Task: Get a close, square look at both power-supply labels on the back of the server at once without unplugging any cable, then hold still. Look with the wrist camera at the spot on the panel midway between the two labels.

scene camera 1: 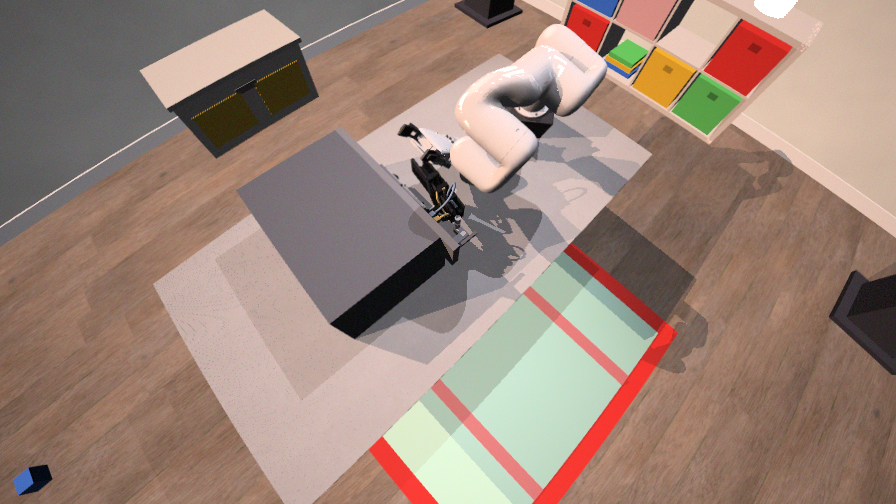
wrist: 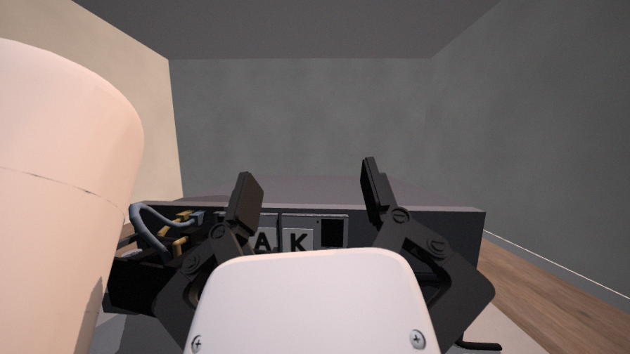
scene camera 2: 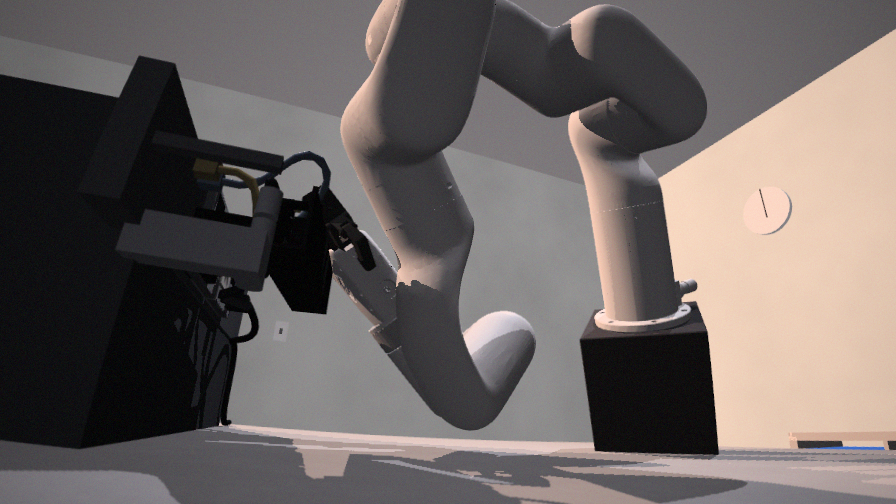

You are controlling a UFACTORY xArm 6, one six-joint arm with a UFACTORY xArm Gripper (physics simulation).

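The grey server (scene camera 1: 338, 219) (scene camera 2: 56, 250) (wrist: 425, 230) shows its back panel low in the wrist view. A white label with a black A (wrist: 263, 241) and one with a black K (wrist: 298, 241) sit side by side, small, below and left of the view's centre. The left finger hides part of the A label; the white gripper housing reaches up to the labels' lower edges. The wrist view's centre falls on the wall above the server. My gripper (scene camera 1: 418, 145) (scene camera 2: 341, 228) (wrist: 307, 175) is open and empty, behind the server's back.
A black cable carrier (scene camera 1: 426, 175) (scene camera 2: 300, 269) (wrist: 135, 285) juts from the panel's left side in the wrist view, near my gripper. A blue cable (scene camera 2: 307, 155) (wrist: 145, 230) and a yellow cable (scene camera 2: 241, 175) loop there. A black cable (scene camera 2: 253, 322) hangs lower down.
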